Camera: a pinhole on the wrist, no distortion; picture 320 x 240 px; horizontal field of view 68.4 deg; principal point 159.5 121.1 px. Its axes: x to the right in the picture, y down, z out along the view. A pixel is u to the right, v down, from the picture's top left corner.
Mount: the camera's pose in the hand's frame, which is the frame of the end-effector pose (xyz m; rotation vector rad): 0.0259 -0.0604 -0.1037 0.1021 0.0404 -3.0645
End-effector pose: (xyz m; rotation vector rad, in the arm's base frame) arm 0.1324 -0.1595 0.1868 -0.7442 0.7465 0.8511
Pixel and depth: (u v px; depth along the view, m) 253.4 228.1 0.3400
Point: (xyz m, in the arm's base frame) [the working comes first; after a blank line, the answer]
In the camera's frame: 0.1356 0.1545 0.3400

0.3374 -0.1305 0.4623
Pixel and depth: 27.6 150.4 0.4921
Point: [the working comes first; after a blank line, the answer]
In the camera's frame: -0.2757 0.0612 0.4921

0.4615 0.2177 0.2086
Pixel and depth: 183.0 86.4 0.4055
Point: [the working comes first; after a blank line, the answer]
In the camera's frame: 0.0405 -0.0598 0.4055

0.2051 0.0585 0.3847
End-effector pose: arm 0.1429 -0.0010 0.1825 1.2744 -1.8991 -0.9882
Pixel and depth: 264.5 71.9 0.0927
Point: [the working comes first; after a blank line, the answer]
In the camera's frame: 0.0413 -0.0194 0.0927

0.1831 0.0057 0.1473
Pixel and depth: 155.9 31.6 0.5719
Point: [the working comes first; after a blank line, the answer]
In the camera's frame: -0.0087 -0.2174 0.5719

-0.3056 0.1622 0.0578
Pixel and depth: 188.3 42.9 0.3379
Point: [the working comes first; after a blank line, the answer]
In the camera's frame: 0.0413 -0.1122 0.3379

-0.0525 0.1061 0.0913
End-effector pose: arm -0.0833 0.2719 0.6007 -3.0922 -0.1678 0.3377
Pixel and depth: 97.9 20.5 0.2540
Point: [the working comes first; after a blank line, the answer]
In the camera's frame: -0.0665 -0.1085 0.2540

-0.0473 0.2364 0.4316
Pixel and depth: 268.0 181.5 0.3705
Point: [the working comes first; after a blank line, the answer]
In the camera's frame: 0.1707 0.0951 0.3705

-0.3128 0.4353 0.3958
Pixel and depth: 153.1 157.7 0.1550
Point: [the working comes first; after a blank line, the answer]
In the camera's frame: -0.0042 0.0241 0.1550

-0.0823 0.3631 0.5500
